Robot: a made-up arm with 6 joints.
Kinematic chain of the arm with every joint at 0, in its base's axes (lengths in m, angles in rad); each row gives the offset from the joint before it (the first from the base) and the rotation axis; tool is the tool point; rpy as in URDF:
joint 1: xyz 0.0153 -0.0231 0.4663 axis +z
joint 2: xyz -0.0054 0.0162 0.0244 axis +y
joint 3: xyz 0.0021 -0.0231 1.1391 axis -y
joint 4: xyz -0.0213 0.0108 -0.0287 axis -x
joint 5: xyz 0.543 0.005 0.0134 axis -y
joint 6: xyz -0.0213 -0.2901 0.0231 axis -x
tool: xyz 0.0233 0.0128 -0.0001 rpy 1.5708 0 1.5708
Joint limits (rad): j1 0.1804..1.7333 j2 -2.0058..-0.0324 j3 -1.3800..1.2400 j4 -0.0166..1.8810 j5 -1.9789..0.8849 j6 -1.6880..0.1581
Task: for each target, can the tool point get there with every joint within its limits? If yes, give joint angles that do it. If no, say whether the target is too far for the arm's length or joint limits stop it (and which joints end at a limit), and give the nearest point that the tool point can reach.
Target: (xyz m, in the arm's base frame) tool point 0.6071 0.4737 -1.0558
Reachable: no: joint limits stop it (at a limit: joint 1, joint 2, joint 3, joint 4, joint 5, joint 6) | nearest point 0.3862 -0.5392 0.3077 | short by 1.713 m
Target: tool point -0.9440 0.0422 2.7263
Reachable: no: too far | nearest point -0.6667 -0.0393 2.1034 | short by 0.687 m
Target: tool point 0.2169 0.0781 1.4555
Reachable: yes | joints 0.7885 -0.3345 -0.9320 1.1940 -1.0400 -0.9739
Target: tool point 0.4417 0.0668 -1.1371
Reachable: no: joint limits stop it (at a limit: joint 1, joint 2, joint 3, joint 4, joint 5, joint 6) | nearest point 0.3862 -0.5392 0.3077 | short by 1.568 m
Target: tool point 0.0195 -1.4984 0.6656
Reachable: yes | joints 1.3964 -1.8073 0.3303 0.2450 -1.5492 -0.6957
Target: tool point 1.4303 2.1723 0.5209
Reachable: no: too far | nearest point 0.3083 0.4315 1.3842 | short by 2.244 m
